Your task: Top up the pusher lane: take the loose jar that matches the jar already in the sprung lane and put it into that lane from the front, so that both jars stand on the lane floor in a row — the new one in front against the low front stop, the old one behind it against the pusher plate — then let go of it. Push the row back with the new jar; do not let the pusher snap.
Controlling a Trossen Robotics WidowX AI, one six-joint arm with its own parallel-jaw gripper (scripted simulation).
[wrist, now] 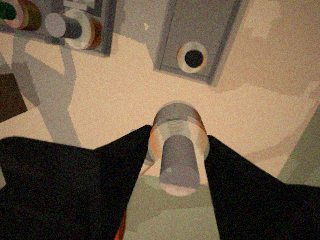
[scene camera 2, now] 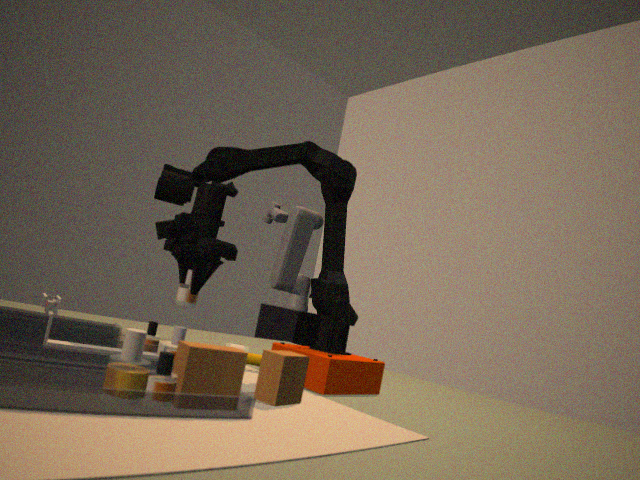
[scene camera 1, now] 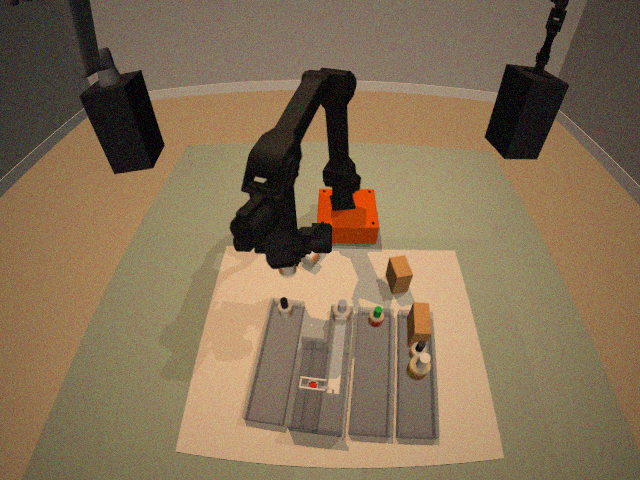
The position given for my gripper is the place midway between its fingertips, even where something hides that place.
Note:
In view: my gripper (scene camera 2: 187,293), a grey-lidded jar (wrist: 77,31), a brown box (scene camera 2: 202,369), a brown box (scene camera 2: 281,377) and a black-capped jar (scene camera 2: 161,379).
My gripper is seen too in the wrist view (wrist: 177,135) and in scene camera 1 (scene camera 1: 286,264).

